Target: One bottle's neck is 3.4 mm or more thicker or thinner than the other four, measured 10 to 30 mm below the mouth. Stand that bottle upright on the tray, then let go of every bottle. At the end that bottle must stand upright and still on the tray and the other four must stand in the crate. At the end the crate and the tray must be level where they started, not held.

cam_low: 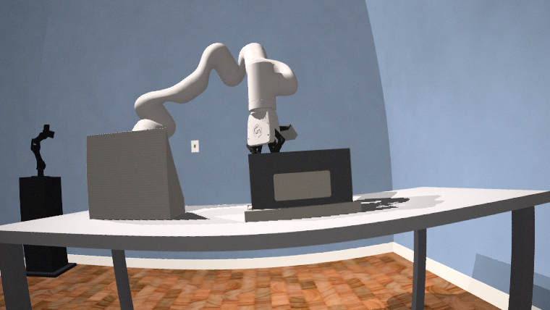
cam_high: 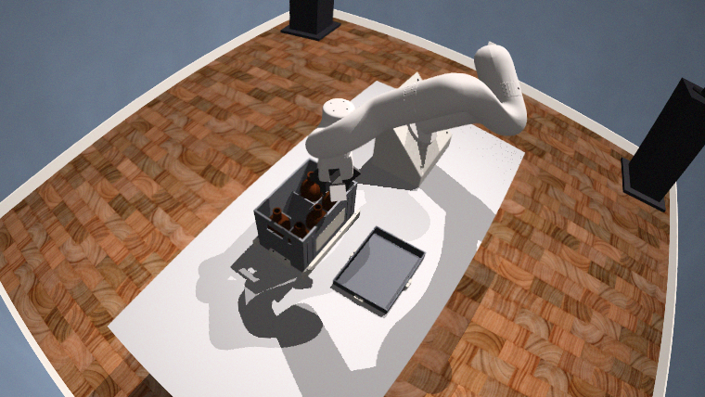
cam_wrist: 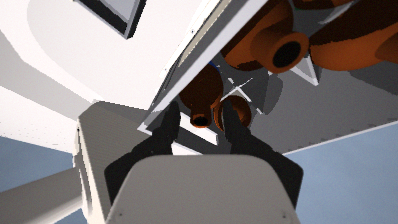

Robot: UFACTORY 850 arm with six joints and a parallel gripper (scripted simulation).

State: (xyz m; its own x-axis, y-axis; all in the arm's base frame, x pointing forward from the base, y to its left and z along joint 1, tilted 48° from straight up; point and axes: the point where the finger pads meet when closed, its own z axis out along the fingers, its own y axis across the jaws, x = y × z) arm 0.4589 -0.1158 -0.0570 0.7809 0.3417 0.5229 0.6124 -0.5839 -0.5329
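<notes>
Right now the bottle is 180 mm ahead of my hand, 20 mm to the right of it and 70 mm below it. Also, from my hand: dark grey crate: 80 mm ahead, 50 mm to the right, 70 mm below; then dark tray: 100 mm ahead, 220 mm to the left, 150 mm below.
</notes>
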